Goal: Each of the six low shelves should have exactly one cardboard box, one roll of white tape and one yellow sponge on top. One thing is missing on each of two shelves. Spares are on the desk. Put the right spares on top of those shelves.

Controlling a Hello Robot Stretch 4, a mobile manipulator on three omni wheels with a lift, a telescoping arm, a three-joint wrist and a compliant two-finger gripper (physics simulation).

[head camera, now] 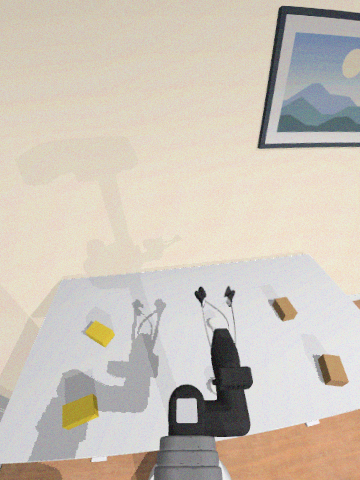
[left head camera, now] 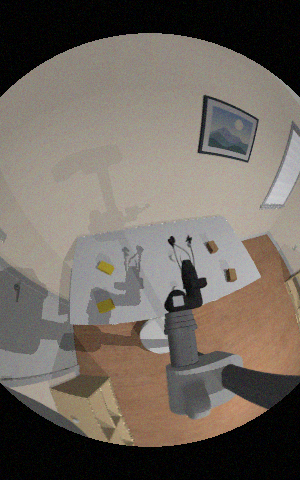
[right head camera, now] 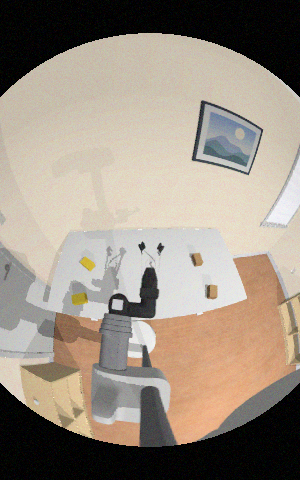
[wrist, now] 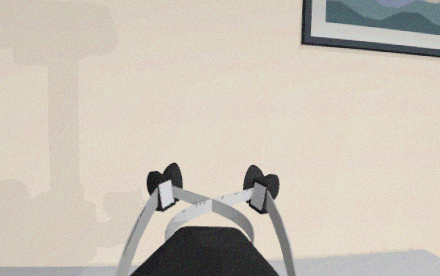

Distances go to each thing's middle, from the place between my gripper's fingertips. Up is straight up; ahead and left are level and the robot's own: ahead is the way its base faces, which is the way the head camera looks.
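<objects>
What I see of the framed picture (head camera: 304,107) is that it lies far above my hand. The picture is also far to the right of my hand, and far ahead of it.
</objects>
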